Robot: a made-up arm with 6 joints.
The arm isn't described. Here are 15 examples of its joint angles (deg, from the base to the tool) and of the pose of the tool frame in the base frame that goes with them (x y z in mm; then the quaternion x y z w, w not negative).
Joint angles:
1: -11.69 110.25 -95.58 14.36 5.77 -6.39
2: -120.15 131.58 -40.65 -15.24 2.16 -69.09
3: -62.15 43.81 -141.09 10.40 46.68 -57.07
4: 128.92 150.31 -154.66 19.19 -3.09 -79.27
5: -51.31 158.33 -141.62 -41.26 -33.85 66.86
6: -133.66 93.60 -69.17 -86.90 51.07 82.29
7: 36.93 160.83 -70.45 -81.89 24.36 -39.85
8: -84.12 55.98 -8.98 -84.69 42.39 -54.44
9: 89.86 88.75 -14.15 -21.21 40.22 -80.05
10: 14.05 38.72 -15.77 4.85 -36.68 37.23
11: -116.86 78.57 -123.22 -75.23 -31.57 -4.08
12: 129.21 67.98 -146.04 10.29 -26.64 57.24
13: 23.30 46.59 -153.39 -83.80 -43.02 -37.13
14: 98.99 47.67 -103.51 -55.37 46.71 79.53
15: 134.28 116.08 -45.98 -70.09 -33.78 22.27
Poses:
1: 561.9 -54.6 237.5 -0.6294 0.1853 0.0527 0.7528
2: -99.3 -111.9 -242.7 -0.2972 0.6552 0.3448 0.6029
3: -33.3 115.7 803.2 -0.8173 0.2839 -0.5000 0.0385
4: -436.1 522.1 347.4 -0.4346 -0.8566 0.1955 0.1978
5: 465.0 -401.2 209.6 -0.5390 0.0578 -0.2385 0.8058
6: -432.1 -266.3 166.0 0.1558 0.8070 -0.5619 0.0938
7: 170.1 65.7 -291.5 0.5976 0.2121 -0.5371 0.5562
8: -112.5 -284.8 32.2 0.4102 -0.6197 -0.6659 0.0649
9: 21.7 116.8 -137.5 0.4425 0.3730 -0.4503 0.6799
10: 349.3 157.9 291.3 -0.3923 -0.1685 0.0605 0.9022
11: -73.3 -294.1 755.7 0.6592 -0.6071 0.2220 0.3842
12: 14.3 -93.5 864.6 0.6609 -0.4470 0.4538 0.3968
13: -356.8 -1.7 778.8 0.3880 0.0479 0.8965 0.2084
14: -3.1 226.9 736.9 -0.1869 -0.3092 0.4339 0.8254
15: -321.9 158.2 -129.0 0.2671 0.7026 -0.5875 0.2997
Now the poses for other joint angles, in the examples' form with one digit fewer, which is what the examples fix.
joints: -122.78 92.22 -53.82 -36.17 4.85 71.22
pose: -235 -410 61 0.070 0.528 -0.651 0.541
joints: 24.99 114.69 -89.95 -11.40 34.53 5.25
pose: 432 255 70 -0.719 0.222 0.438 0.491
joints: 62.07 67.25 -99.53 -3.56 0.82 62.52
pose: 91 354 703 -0.079 -0.386 0.435 0.809
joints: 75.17 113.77 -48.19 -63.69 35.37 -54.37
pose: 142 275 -118 0.620 0.333 -0.283 0.651
